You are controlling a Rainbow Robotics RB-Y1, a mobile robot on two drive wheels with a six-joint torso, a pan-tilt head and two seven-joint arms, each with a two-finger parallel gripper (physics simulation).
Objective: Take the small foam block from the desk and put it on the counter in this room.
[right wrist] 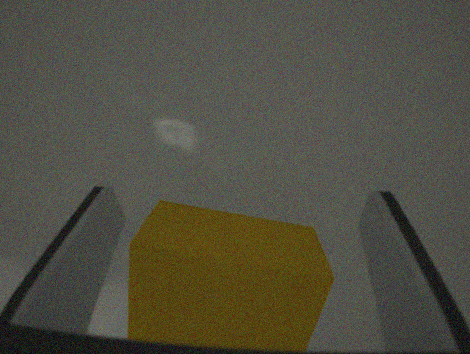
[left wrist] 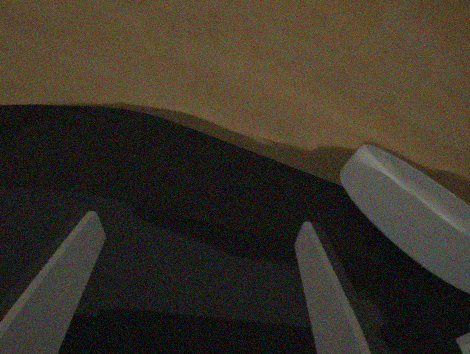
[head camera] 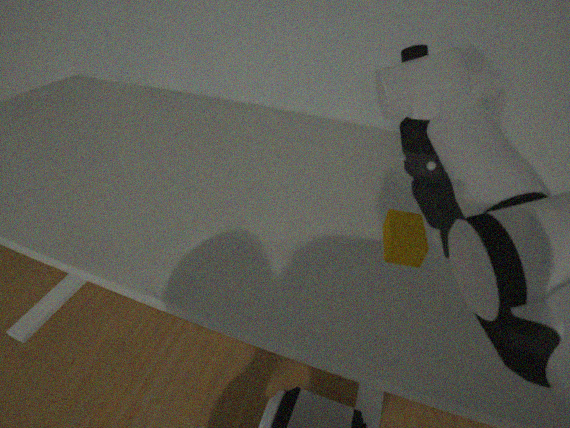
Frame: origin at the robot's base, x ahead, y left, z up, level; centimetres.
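Seen in the pictures: left gripper, fingertip midpoint: (left wrist: 202, 229); right gripper, fingertip midpoint: (right wrist: 237, 205) (head camera: 439, 233).
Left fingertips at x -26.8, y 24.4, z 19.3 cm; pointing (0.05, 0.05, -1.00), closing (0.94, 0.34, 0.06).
Note:
A point is followed by its place in that frame.
The yellow foam block (head camera: 404, 239) {z 76.6, x 30.8, y -4.6 cm} (right wrist: 225, 280) {z 76.6, x 34.6, y -6.8 cm} rests on the pale desk (head camera: 200, 170) {z 72.1, x 41.1, y 40.1 cm}, near the right arm's wrist in the head camera. My right gripper (right wrist: 237, 205) {z 76.3, x 35.3, y -10.3 cm} is open and holds nothing. In the right wrist view its fingers show on either side of the block, with a gap at each side. Most of that gripper is hidden behind its own wrist in the head camera. My left gripper (left wrist: 202, 229) {z 19.3, x -26.8, y 24.4 cm} is open and empty, above a dark surface. A counter cannot be made out in these views.
A wooden floor (head camera: 150, 360) {z 0.1, x 23.9, y 59.0 cm} (left wrist: 225, 60) {z 0.1, x -26.7, y 29.9 cm} lies beyond the desk's near edge. A pale desk leg (head camera: 47, 307) shows at the lower left of the head camera. A rounded grey part (left wrist: 410, 215) stands at the right of the left wrist view.

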